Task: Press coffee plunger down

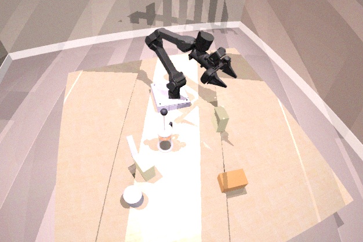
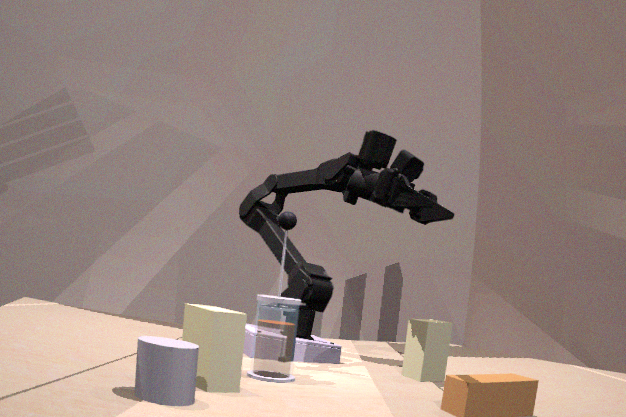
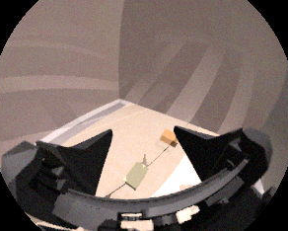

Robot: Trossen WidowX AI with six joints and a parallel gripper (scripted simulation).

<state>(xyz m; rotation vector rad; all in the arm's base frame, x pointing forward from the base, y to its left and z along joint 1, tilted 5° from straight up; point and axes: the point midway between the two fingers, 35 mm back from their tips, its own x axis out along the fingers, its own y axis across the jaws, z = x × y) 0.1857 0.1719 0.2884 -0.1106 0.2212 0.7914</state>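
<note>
Right now the coffee press is 8 cm ahead of my gripper tip, 27 cm to the right of it and 19 cm below it.
</note>
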